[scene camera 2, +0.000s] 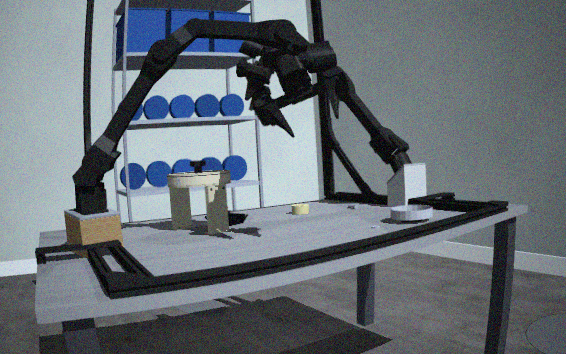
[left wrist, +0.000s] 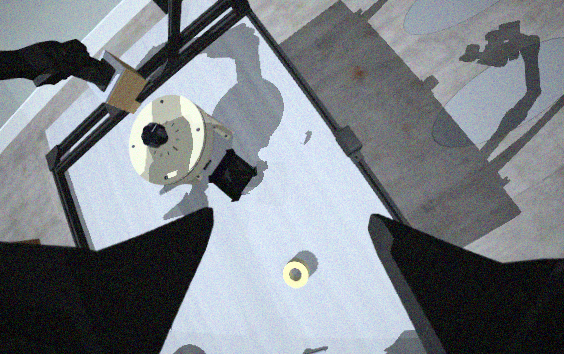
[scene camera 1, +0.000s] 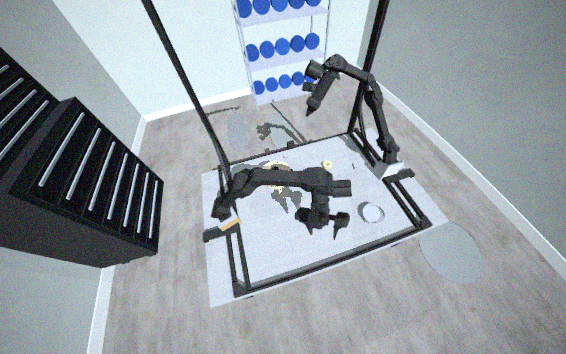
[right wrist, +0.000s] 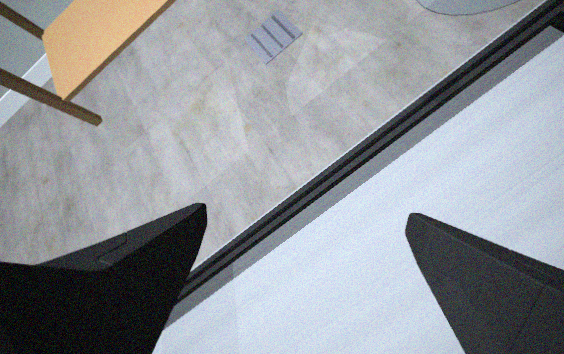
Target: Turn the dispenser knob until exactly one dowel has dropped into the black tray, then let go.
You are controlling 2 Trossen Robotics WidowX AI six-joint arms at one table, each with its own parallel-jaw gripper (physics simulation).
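Places are measured from the left arm's base along level axes (x ahead, y left, z up), in centimetres.
Pixels of known places: left gripper, fingertip midpoint: (scene camera 2: 248, 105) (left wrist: 292, 218) (scene camera 1: 308, 113); right gripper, fingertip midpoint: (scene camera 2: 315, 126) (scene camera 1: 322, 236) (right wrist: 306, 218); left arm's base at its link origin: (scene camera 2: 405, 172) (scene camera 1: 389, 161); right arm's base at its link origin: (scene camera 2: 90, 211) (left wrist: 103, 75) (scene camera 1: 223, 214).
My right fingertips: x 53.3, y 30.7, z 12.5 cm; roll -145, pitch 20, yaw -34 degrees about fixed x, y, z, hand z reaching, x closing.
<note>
Ahead of a thing's pixels: the offset from my right fingertips to its top centre.
The cream round dispenser {dx +9.5, dy -39.5, dz -7.9 cm} (scene camera 2: 180, 181) (left wrist: 191, 115) stands on legs at the left of the table, partly behind the right arm in scene camera 1. Its black knob {dx +9.5, dy -39.5, dz -5.1 cm} (scene camera 2: 197, 165) (left wrist: 154, 134) sits on top, with nothing touching it. The black tray {dx +1.2, dy -42.9, dz -20.2 cm} (scene camera 2: 237, 219) (left wrist: 232, 176) lies against the dispenser's foot; I can make out no dowel in it. My left gripper (scene camera 1: 309, 108) (left wrist: 292, 218) is open and empty, high above the table's back side. My right gripper (scene camera 1: 322, 233) (right wrist: 306, 218) is open and empty, above the table's front half. The grippers overlap in scene camera 2.
A small yellow ring {dx -23.0, dy -45.0, dz -20.1 cm} (scene camera 2: 300, 211) (left wrist: 287, 274) lies near the table's middle. A white round dish {dx -32.8, dy -8.2, dz -19.4 cm} (scene camera 1: 372, 213) (scene camera 2: 411, 215) is at the right. A black frame (scene camera 1: 330, 261) (scene camera 2: 280, 258) runs along the table's edges. A shelf rack (scene camera 2: 190, 121) with blue items stands behind.
</note>
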